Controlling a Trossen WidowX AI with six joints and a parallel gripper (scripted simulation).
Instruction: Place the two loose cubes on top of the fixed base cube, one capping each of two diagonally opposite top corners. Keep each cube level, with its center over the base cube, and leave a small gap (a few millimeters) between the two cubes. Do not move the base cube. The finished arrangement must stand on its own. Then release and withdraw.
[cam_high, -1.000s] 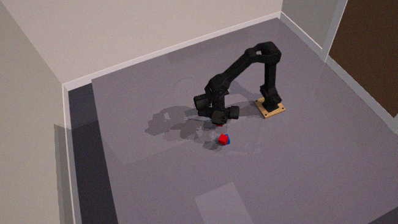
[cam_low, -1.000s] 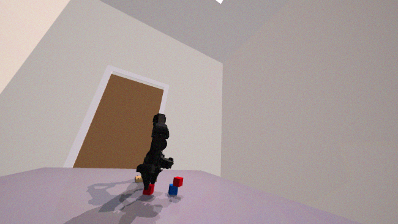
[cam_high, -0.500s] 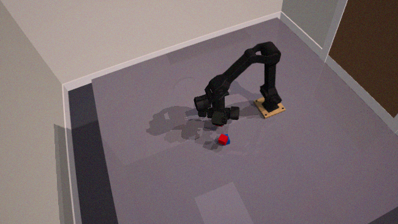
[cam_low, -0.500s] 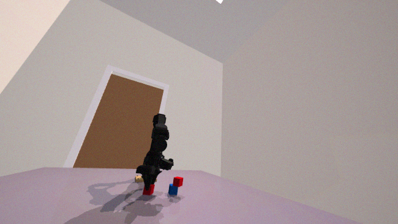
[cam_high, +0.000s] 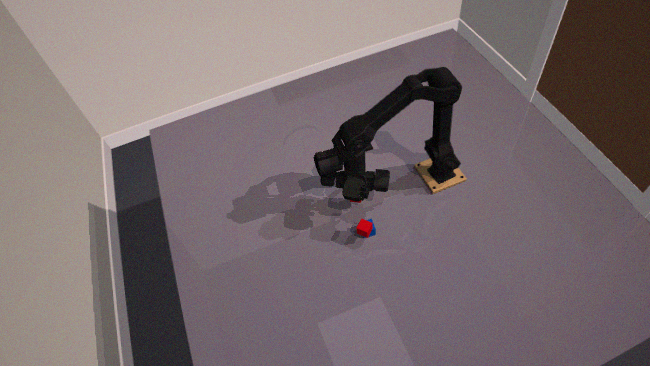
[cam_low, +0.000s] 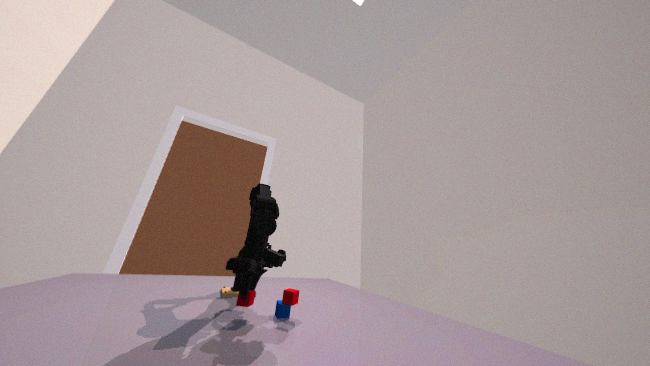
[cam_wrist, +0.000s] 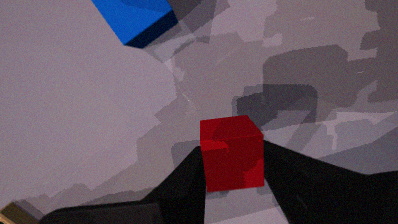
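My gripper tip is now 100 mm to the right of the blue base cube, 30 mm above it and 20 mm short of it.
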